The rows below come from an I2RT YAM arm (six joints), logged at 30 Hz.
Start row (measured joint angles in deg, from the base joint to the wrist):
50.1, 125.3, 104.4, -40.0, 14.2, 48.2
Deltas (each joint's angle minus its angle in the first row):
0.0, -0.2, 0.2, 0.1, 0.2, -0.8
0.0, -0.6, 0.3, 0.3, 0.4, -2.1
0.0, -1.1, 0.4, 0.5, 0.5, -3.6
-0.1, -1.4, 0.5, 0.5, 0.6, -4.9
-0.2, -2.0, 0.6, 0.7, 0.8, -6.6
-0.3, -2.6, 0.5, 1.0, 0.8, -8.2
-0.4, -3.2, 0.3, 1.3, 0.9, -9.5
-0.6, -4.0, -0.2, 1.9, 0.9, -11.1
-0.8, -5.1, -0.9, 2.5, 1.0, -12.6
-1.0, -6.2, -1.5, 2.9, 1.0, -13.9
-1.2, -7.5, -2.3, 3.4, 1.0, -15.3
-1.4, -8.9, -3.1, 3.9, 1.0, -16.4
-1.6, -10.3, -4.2, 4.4, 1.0, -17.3
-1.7, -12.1, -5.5, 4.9, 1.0, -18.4
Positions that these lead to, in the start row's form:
50.1, 125.1, 104.6, -39.9, 14.4, 47.4
50.1, 124.7, 104.7, -39.7, 14.6, 46.1
50.1, 124.2, 104.8, -39.5, 14.7, 44.6
50.0, 123.9, 104.9, -39.5, 14.8, 43.3
49.9, 123.3, 105.0, -39.3, 15.0, 41.6
49.8, 122.7, 104.9, -39.0, 15.0, 40.0
49.7, 122.1, 104.7, -38.7, 15.1, 38.7
49.5, 121.3, 104.2, -38.1, 15.1, 37.1
49.3, 120.2, 103.5, -37.5, 15.2, 35.6
49.1, 119.1, 102.9, -37.1, 15.2, 34.3
48.9, 117.8, 102.1, -36.6, 15.2, 32.9
48.7, 116.4, 101.3, -36.1, 15.2, 31.8
48.5, 115.0, 100.2, -35.6, 15.2, 30.9
48.4, 113.2, 98.9, -35.1, 15.2, 29.8

